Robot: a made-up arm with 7 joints. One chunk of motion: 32 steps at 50 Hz.
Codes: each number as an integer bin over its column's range. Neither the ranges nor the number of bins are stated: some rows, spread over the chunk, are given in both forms.
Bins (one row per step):
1: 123 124 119 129 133 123
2: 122 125 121 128 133 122
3: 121 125 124 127 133 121
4: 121 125 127 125 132 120
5: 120 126 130 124 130 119
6: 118 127 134 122 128 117
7: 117 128 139 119 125 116
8: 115 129 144 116 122 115
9: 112 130 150 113 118 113
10: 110 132 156 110 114 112
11: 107 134 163 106 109 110
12: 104 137 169 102 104 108
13: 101 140 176 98 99 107
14: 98 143 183 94 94 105
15: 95 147 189 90 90 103
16: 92 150 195 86 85 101
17: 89 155 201 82 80 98
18: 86 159 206 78 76 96
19: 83 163 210 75 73 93
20: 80 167 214 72 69 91
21: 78 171 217 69 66 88
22: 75 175 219 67 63 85
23: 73 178 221 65 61 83
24: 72 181 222 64 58 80
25: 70 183 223 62 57 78
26: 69 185 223 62 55 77
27: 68 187 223 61 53 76
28: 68 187 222 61 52 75
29: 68 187 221 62 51 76
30: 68 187 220 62 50 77
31: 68 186 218 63 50 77
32: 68 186 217 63 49 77
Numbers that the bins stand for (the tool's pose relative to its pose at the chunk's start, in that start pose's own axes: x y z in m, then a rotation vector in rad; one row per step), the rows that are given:
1: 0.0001 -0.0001 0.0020 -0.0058 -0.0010 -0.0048
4: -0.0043 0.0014 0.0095 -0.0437 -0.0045 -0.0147
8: -0.0175 0.0072 0.0255 -0.1291 -0.0390 -0.0312
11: -0.0350 0.0144 0.0434 -0.2240 -0.0838 -0.0476
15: -0.0614 0.0333 0.0679 -0.3759 -0.1494 -0.0707
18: -0.0811 0.0507 0.0839 -0.4898 -0.1977 -0.0938
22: -0.1053 0.0739 0.0961 -0.5942 -0.2426 -0.1300
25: -0.1163 0.0855 0.0999 -0.6416 -0.2633 -0.1531
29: -0.1207 0.0913 0.0980 -0.6416 -0.2840 -0.1596
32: -0.1207 0.0899 0.0942 -0.6321 -0.2909 -0.1564
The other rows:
2: -0.0021 0.0014 0.0039 -0.0153 -0.0010 -0.0081
3: -0.0043 0.0014 0.0067 -0.0247 -0.0010 -0.0114
5: -0.0065 0.0028 0.0124 -0.0532 -0.0114 -0.0180
6: -0.0109 0.0043 0.0161 -0.0722 -0.0183 -0.0246
7: -0.0131 0.0057 0.0208 -0.1007 -0.0286 -0.0279
9: -0.0240 0.0086 0.0312 -0.1576 -0.0528 -0.0378
10: -0.0284 0.0115 0.0368 -0.1861 -0.0666 -0.0411
12: -0.0416 0.0188 0.0491 -0.2620 -0.1011 -0.0542
13: -0.0482 0.0231 0.0556 -0.3000 -0.1184 -0.0575
14: -0.0548 0.0275 0.0622 -0.3379 -0.1356 -0.0641
16: -0.0680 0.0376 0.0735 -0.4138 -0.1667 -0.0773
17: -0.0745 0.0449 0.0792 -0.4518 -0.1839 -0.0872
19: -0.0877 0.0565 0.0876 -0.5182 -0.2081 -0.1036
20: -0.0943 0.0623 0.0914 -0.5467 -0.2219 -0.1102
21: -0.0987 0.0681 0.0942 -0.5752 -0.2322 -0.1201
23: -0.1097 0.0783 0.0980 -0.6131 -0.2495 -0.1366
24: -0.1119 0.0826 0.0989 -0.6226 -0.2598 -0.1465
26: -0.1185 0.0884 0.0999 -0.6416 -0.2702 -0.1564
27: -0.1207 0.0913 0.0999 -0.6511 -0.2771 -0.1596
28: -0.1207 0.0913 0.0989 -0.6511 -0.2805 -0.1629
30: -0.1207 0.0913 0.0971 -0.6416 -0.2875 -0.1564
31: -0.1207 0.0899 0.0952 -0.6321 -0.2875 -0.1564

